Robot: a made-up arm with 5 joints. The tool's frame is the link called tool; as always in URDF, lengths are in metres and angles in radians. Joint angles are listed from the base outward.
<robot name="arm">
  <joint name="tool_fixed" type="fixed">
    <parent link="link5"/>
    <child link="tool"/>
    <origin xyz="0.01 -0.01 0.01" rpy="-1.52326 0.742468 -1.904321"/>
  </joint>
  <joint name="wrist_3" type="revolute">
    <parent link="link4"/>
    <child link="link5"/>
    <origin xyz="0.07 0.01 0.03"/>
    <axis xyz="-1 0 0"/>
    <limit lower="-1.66" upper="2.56"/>
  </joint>
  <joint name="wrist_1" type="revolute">
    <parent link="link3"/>
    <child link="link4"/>
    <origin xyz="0.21 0 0.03"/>
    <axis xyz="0 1 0"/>
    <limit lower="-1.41" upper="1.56"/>
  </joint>
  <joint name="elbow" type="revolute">
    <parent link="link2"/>
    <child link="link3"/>
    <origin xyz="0 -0.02 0.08"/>
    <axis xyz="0 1 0"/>
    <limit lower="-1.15" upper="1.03"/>
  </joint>
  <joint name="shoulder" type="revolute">
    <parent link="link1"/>
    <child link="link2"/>
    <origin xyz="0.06 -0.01 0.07"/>
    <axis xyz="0 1 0"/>
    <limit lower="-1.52" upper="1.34"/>
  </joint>
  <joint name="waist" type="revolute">
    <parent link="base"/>
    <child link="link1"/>
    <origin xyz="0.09 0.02 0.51"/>
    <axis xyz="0 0 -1"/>
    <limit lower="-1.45" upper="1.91"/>
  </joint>
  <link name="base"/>
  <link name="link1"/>
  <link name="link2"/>
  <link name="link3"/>
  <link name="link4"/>
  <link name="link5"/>
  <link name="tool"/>
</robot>
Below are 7 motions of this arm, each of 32 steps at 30 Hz.
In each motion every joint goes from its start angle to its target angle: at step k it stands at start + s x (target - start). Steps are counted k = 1, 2, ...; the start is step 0. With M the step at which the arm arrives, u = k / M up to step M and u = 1 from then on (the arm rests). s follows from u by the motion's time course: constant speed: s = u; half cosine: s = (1 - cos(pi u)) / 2; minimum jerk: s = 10 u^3 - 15 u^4 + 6 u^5.
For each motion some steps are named. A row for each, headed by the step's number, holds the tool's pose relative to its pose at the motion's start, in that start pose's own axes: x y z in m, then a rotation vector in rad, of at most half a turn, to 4 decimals.
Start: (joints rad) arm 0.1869 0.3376 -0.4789 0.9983 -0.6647
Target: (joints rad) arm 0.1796 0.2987 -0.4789 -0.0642 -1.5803
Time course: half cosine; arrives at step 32
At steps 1, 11, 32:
1: -0.0002 -0.0001 -0.0001 -0.0002 -0.0019 0.0028
11: -0.0149 -0.0068 -0.0171 -0.0550 -0.2169 0.3037
32: -0.0322 -0.0226 -0.0787 -0.5536 -0.8421 0.9716

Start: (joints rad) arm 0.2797 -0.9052 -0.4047 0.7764 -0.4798
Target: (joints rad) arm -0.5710 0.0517 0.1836 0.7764 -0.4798
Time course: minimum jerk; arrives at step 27
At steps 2, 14, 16, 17, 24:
2: 0.0006 0.0010 0.0015 -0.0045 0.0044 -0.0008
14: 0.1244 0.2205 0.0867 -0.6893 0.5691 -0.2801
16: 0.1621 0.2786 0.0639 -0.8578 0.6820 -0.4058
17: 0.1799 0.3027 0.0479 -0.9334 0.7297 -0.4719
24: 0.2534 0.3730 -0.0437 -1.2142 0.8898 -0.7933

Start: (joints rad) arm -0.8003 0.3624 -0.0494 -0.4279 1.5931
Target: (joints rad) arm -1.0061 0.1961 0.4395 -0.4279 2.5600
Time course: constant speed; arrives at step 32
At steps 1, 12, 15, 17, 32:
1: -0.0038 -0.0003 -0.0015 0.0052 -0.0193 -0.0248
12: -0.0438 -0.0041 -0.0209 0.0864 -0.2338 -0.2944
15: -0.0541 -0.0051 -0.0273 0.1163 -0.2924 -0.3669
17: -0.0609 -0.0058 -0.0318 0.1380 -0.3312 -0.4150
32: -0.1064 -0.0098 -0.0711 0.3488 -0.6131 -0.7683

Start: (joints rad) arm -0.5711 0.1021 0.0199 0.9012 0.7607
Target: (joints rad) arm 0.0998 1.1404 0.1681 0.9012 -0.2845
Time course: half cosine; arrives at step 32
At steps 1, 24, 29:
1: 0.0004 0.0006 0.0007 -0.0037 0.0017 0.0027
24: 0.1035 0.3164 0.0784 -1.2549 0.7858 0.9614
29: 0.0984 0.3618 0.0601 -1.4384 0.9240 1.0725

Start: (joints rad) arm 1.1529 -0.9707 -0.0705 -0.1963 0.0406
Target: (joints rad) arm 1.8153 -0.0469 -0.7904 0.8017 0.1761
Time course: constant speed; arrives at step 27
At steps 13, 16, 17, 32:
13: 0.0721 0.0349 0.0439 -0.2310 0.3864 -0.5191
16: 0.0949 0.0356 0.0503 -0.2764 0.4931 -0.6254
17: 0.1028 0.0351 0.0521 -0.2909 0.5301 -0.6593
32: 0.1843 0.0089 0.0568 -0.4212 0.9386 -0.9483

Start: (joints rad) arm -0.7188 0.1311 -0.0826 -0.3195 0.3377
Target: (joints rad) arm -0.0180 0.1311 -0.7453 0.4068 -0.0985
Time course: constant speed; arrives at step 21
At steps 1, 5, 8, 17, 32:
1: 0.0077 -0.0099 0.0050 0.0079 0.0331 0.0053
5: 0.0384 -0.0517 0.0192 0.0454 0.1639 0.0295
8: 0.0604 -0.0848 0.0238 0.0799 0.2602 0.0503
17: 0.1140 -0.1862 0.0067 0.2165 0.5350 0.1245
32: 0.1291 -0.2288 -0.0140 0.2930 0.6487 0.1619

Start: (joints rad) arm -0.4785 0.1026 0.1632 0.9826 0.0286
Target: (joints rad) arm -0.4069 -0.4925 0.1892 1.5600 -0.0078
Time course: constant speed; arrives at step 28
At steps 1, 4, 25, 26, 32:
1: 0.0016 -0.0019 -0.0040 -0.0006 0.0018 0.0033
4: 0.0069 -0.0070 -0.0160 -0.0023 0.0071 0.0133
25: 0.0562 -0.0225 -0.0989 -0.0143 0.0442 0.0836
26: 0.0590 -0.0223 -0.1026 -0.0149 0.0460 0.0869
32: 0.0647 -0.0216 -0.1101 -0.0160 0.0495 0.0936

